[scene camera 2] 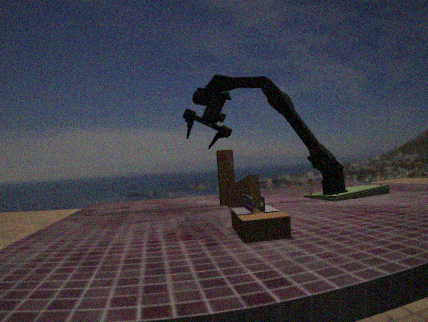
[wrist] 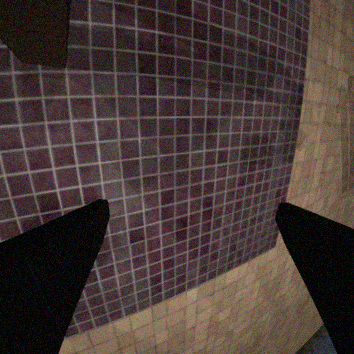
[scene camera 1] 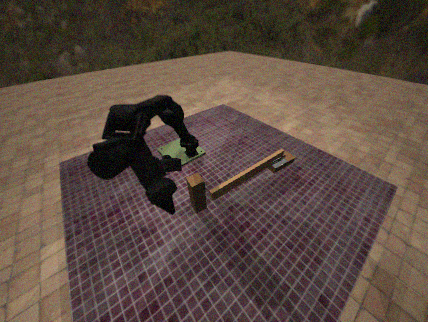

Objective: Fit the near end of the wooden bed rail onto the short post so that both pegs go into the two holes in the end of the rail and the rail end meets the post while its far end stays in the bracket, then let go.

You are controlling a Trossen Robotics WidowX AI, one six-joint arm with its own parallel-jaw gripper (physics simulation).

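Places are measured from the arm's base along level axes (x back, y down, z right), in centimetres.
Pixels of known places: gripper, fingertip midpoint: point(scene camera 2: 197, 144) point(wrist: 194, 209) point(scene camera 1: 168, 207); arm's base, link origin: point(scene camera 2: 335, 193) point(scene camera 1: 191, 153).
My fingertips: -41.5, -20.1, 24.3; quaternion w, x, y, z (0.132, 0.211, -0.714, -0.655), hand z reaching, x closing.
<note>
For each thing: its top centre in the pictures, then the offset to it from my fingertips, as dx, dy, dz. "pt": a spot on its surface instead. Level surfaces: height alone.
- bracket, surface spot: point(scene camera 2: 262, 226) pt +7.8, +19.3, -70.4
- post, surface spot: point(scene camera 2: 225, 177) pt +7.8, +12.6, -14.4
- purple tiled mat, surface height: dy +21.8
The wooden bed rail point(scene camera 1: 247, 173) point(scene camera 2: 252, 185) runs from beside the short post to the bracket point(scene camera 1: 283, 164) point(scene camera 2: 262, 226), a wooden block with metal plates, where its far end sits. The post point(scene camera 1: 197, 194) point(scene camera 2: 225, 177) stands upright. In scene camera 1 a narrow gap shows between the post and the rail's near end. The pegs and holes cannot be made out. My gripper point(scene camera 1: 177, 190) point(scene camera 2: 199, 143) point(wrist: 194, 209) is open and empty, above and to the side of the post, away from the rail. A dark brown block, probably the post point(wrist: 40, 35), shows at the wrist view's top left.
The arm stands on a green base plate point(scene camera 1: 172, 149) point(scene camera 2: 370, 190) at the back of the purple tiled mat point(scene camera 1: 250, 250) point(scene camera 2: 125, 280) point(wrist: 165, 125). Tan paving point(scene camera 1: 35, 200) point(wrist: 190, 315) surrounds the mat.
</note>
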